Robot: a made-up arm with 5 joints.
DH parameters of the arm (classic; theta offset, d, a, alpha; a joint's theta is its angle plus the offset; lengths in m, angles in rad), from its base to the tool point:
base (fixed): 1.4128 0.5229 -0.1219 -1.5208
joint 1: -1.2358 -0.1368 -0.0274 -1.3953
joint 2: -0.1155 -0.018 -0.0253 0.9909
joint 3: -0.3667 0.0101 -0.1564 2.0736
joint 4: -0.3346 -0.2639 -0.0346 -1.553
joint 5: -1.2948 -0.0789 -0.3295 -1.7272
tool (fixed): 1.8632 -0.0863 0 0
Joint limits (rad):
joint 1: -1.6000..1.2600
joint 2: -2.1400..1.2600
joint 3: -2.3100..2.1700
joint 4: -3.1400..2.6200
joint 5: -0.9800..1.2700
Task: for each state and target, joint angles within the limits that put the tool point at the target. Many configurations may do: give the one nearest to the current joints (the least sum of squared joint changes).
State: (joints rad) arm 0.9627 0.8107 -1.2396 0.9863 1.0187
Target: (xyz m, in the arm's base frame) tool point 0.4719 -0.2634 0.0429
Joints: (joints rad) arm 1.2451 1.2148 -1.1321 0.8192 0.6175
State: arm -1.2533 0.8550 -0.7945 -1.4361 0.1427
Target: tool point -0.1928 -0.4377 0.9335
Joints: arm -1.6000 0.2782 -1.4067 -1.2487 -0.1143
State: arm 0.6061 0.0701 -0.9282 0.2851 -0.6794
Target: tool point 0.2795 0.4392 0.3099
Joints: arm 0.2686 0.4377 -0.6817 0.2955 -0.0389
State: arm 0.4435 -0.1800 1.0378 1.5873 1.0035
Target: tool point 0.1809 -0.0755 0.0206
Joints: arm -0.1035 0.5997 1.0812 2.0979 0.8986
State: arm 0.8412 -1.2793 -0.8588 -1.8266 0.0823
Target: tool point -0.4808 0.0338 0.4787
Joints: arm 0.5971 -0.8193 -1.5926 -1.2077 -0.3497
